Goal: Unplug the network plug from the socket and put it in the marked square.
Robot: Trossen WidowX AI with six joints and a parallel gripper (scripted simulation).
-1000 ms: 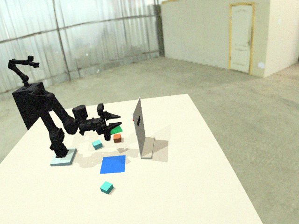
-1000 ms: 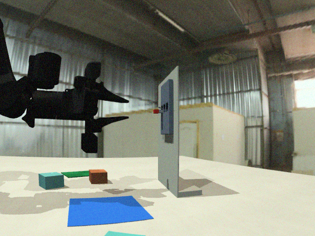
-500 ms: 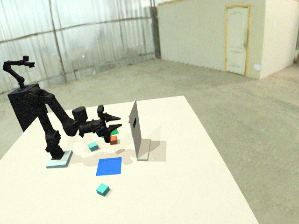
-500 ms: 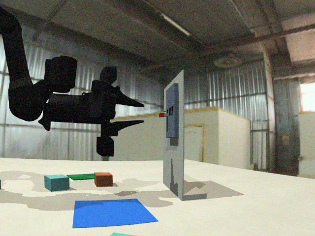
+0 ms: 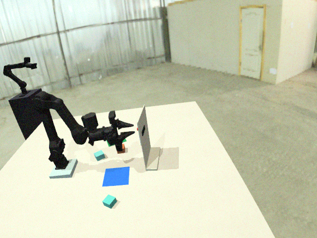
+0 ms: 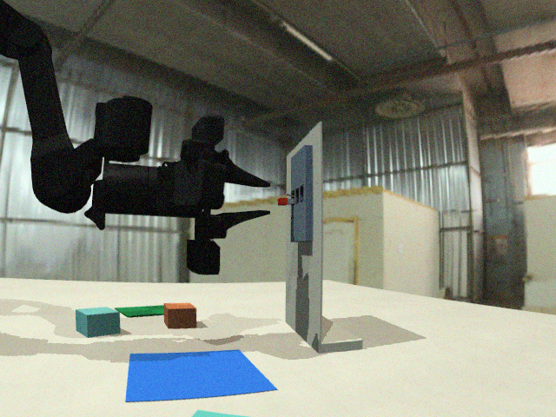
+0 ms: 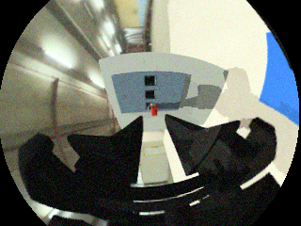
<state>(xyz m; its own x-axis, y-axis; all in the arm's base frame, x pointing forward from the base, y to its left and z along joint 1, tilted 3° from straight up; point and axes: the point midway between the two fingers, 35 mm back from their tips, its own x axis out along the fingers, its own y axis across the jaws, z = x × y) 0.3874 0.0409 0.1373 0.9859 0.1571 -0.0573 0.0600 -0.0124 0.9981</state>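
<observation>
Right now the network plug is 3 cm ahead of my gripper tip. Also, from my gripper tip: blue marked square 18 cm below, 12 cm to the right, 10 cm behind; orange block 16 cm below, 11 cm behind, 8 cm to the left; upright panel 6 cm below, 5 cm ahead, 2 cm to the right.
</observation>
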